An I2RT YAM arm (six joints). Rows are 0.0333 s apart.
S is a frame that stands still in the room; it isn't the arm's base.
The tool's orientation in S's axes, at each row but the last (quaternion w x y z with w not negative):
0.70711, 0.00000, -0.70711, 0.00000
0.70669, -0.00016, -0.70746, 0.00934
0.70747, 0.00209, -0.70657, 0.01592
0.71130, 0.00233, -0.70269, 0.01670
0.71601, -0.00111, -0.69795, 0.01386
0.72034, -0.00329, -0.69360, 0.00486
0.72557, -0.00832, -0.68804, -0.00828
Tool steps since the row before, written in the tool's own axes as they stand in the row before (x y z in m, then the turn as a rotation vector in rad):
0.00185, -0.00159, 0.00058, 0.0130, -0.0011, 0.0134
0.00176, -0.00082, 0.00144, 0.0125, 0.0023, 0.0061
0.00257, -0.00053, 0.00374, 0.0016, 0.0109, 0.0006
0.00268, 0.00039, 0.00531, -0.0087, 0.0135, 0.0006
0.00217, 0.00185, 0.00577, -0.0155, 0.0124, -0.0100
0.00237, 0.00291, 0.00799, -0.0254, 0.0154, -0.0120
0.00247, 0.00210, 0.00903, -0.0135, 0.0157, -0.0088
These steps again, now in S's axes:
-0.00058, -0.00159, 0.00185, -0.0134, -0.0011, 0.0130
-0.00143, -0.00081, 0.00177, -0.0061, 0.0024, 0.0125
-0.00372, -0.00057, 0.00259, -0.0009, 0.0109, 0.0014
-0.00529, 0.00030, 0.00274, -0.0011, 0.0133, -0.0090
-0.00575, 0.00179, 0.00228, 0.0094, 0.0122, -0.0160
-0.00790, 0.00292, 0.00264, 0.0110, 0.0151, -0.0260
-0.00883, 0.00231, 0.00294, 0.0084, 0.0155, -0.0140

